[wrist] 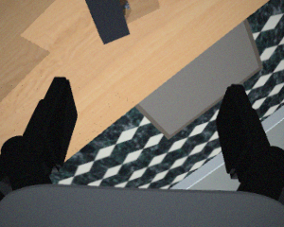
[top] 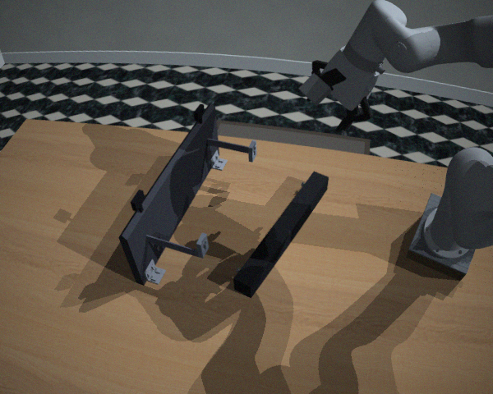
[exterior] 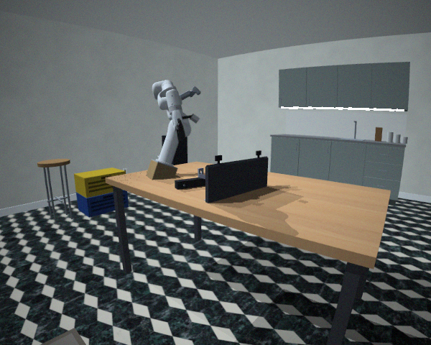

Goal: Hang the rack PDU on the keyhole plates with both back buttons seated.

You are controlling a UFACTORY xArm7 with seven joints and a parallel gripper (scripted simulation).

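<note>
Now: hand 80 mm short of the rack PDU, 120 mm to the right of it and 260 mm above it. Round my hand: dark panel: 320 mm ahead, 110 mm to the left, 200 mm below.
</note>
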